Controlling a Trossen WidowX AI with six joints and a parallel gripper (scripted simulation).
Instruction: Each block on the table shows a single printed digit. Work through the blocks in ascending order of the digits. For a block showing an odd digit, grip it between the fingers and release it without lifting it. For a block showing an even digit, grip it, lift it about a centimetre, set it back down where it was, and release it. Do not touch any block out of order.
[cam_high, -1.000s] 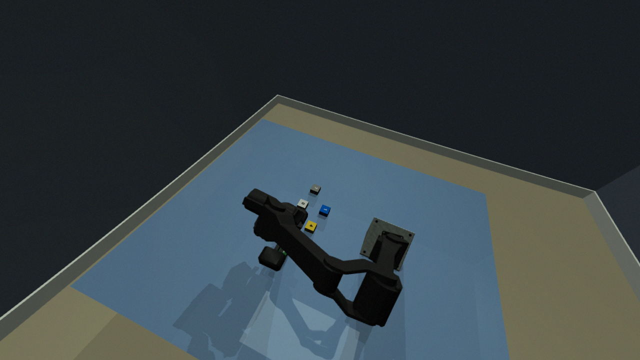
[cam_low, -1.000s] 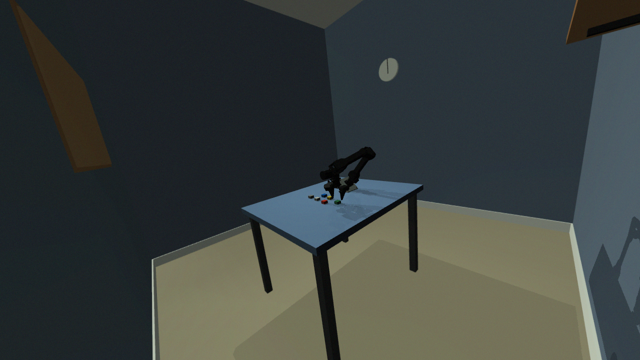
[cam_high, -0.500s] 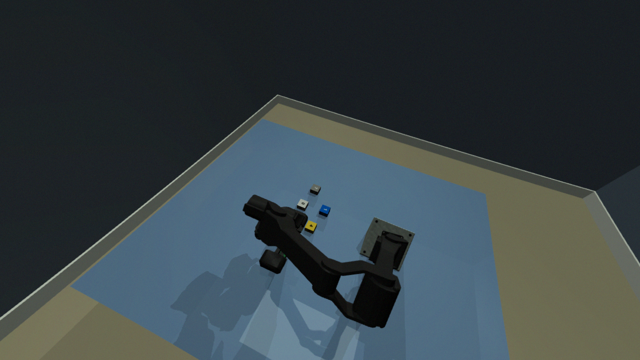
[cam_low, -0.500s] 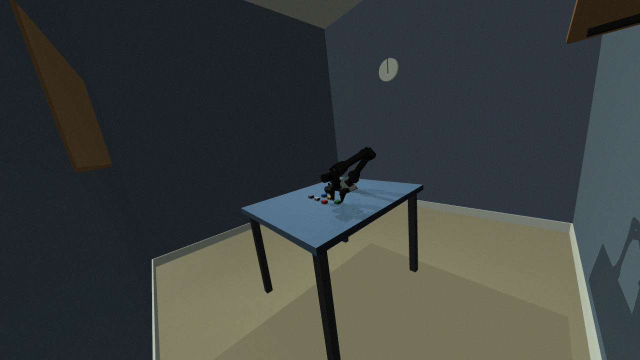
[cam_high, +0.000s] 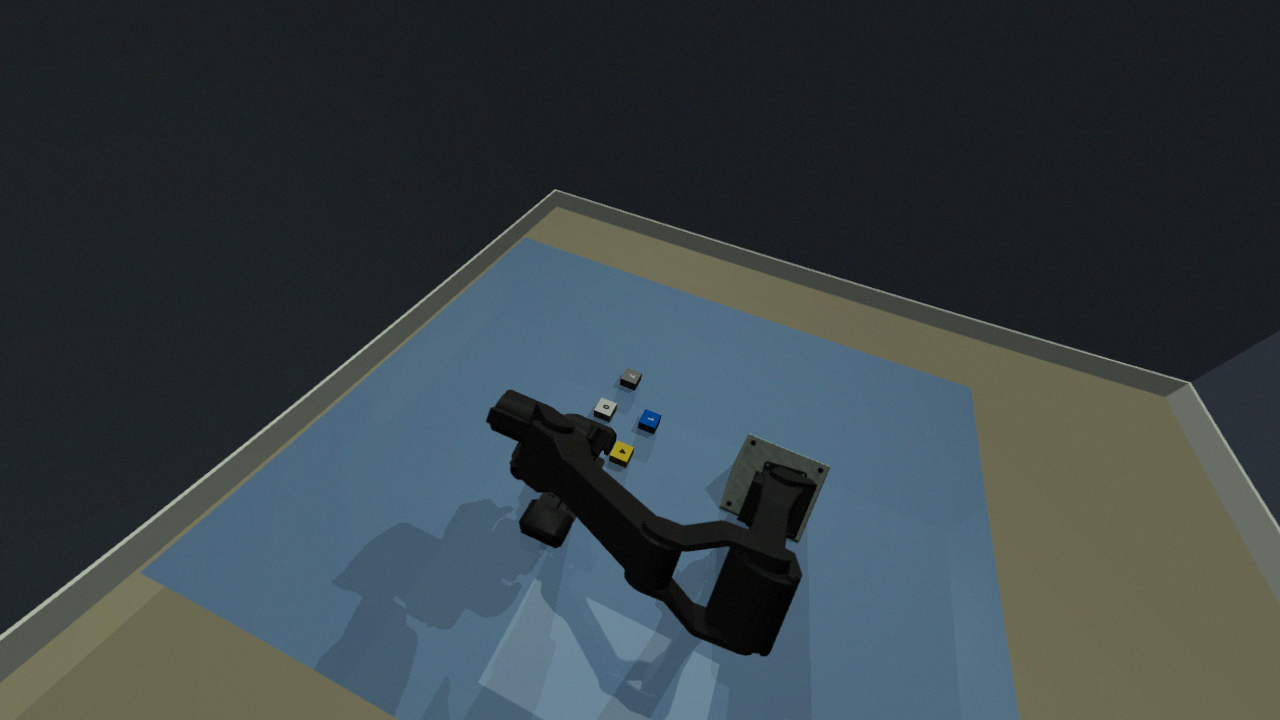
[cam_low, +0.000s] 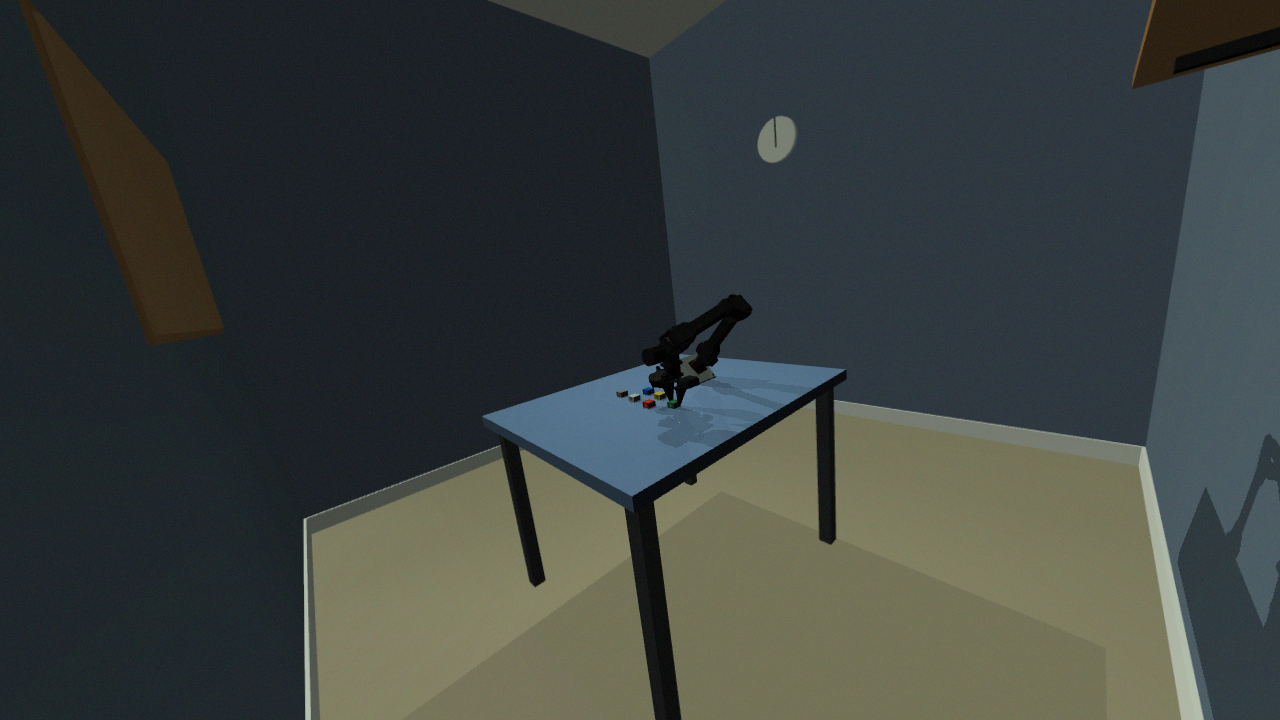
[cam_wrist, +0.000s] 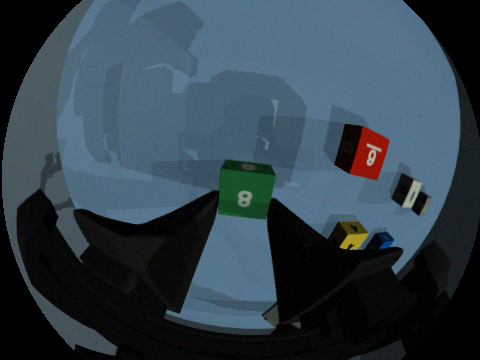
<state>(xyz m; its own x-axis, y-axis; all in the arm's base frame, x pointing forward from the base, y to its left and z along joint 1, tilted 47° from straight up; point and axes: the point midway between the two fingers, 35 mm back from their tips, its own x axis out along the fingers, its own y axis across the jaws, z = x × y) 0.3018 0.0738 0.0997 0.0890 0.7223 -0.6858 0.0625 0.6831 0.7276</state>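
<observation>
Now: the red block 80 mm to the right of my gripper tip and 40 mm ahead of it. Round my gripper tip: yellow block 110 mm to the right, 40 mm behind; then green block 10 mm ahead; then white block 180 mm to the right, 20 mm ahead.
</observation>
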